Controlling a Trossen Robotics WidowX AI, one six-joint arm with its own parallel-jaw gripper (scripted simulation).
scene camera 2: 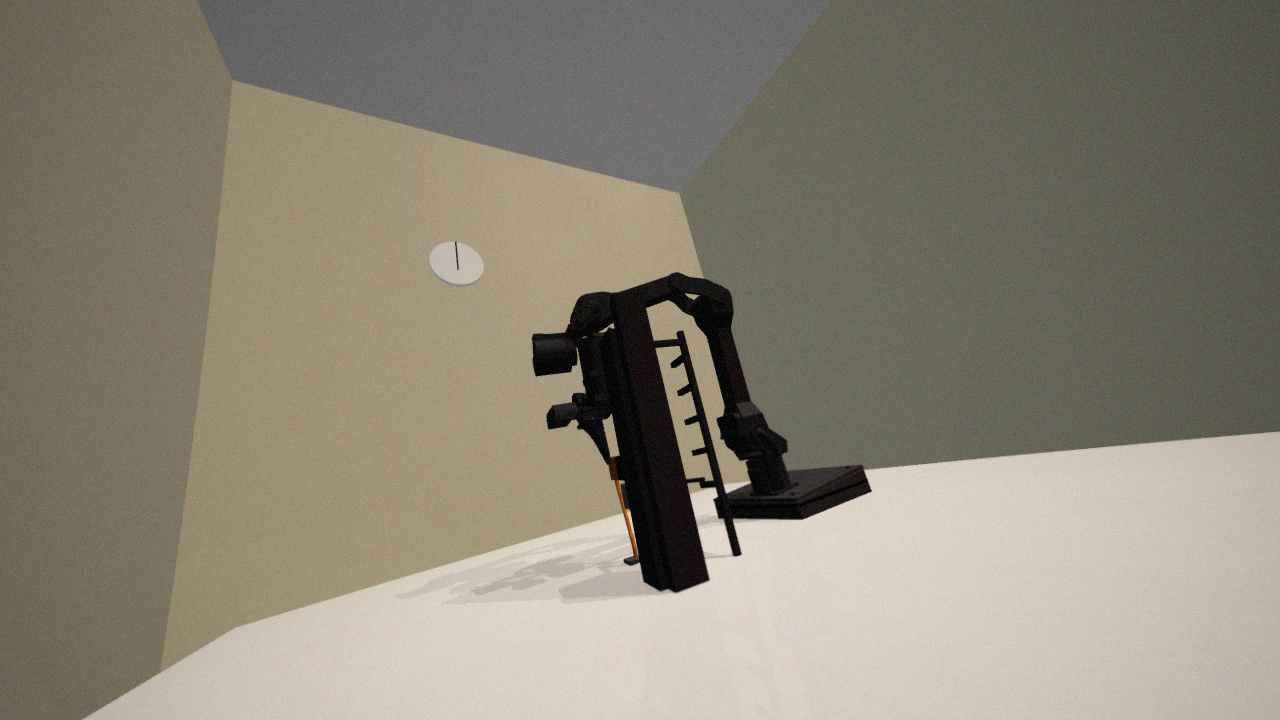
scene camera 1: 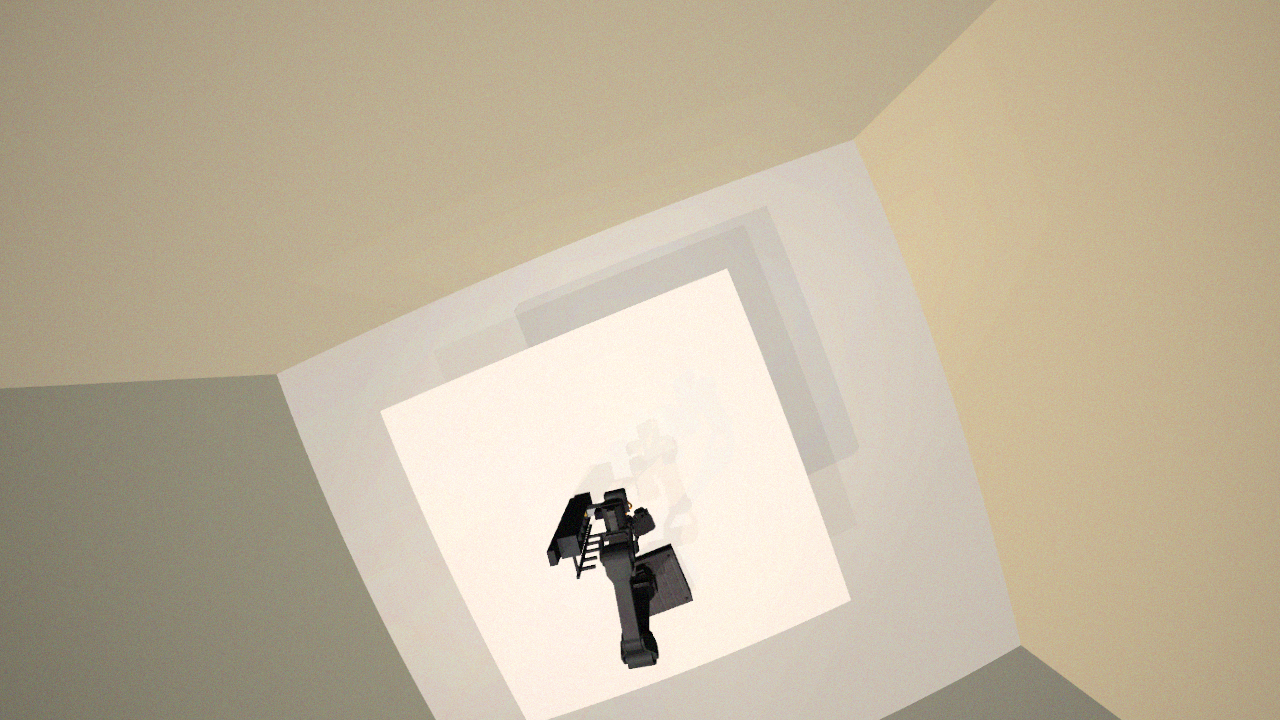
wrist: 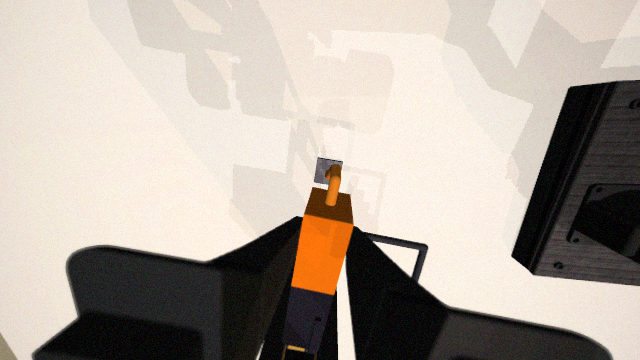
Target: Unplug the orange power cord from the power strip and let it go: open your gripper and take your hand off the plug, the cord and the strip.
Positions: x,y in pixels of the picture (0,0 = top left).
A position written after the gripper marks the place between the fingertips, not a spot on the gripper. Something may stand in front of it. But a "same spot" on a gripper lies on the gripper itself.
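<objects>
You'd find the gripper in scene camera 2 (617,462), and it shows in the wrist view and in scene camera 1 as well. On the gripper, (wrist: 122,296) and (scene camera 1: 625,506) are the same spot.
</objects>
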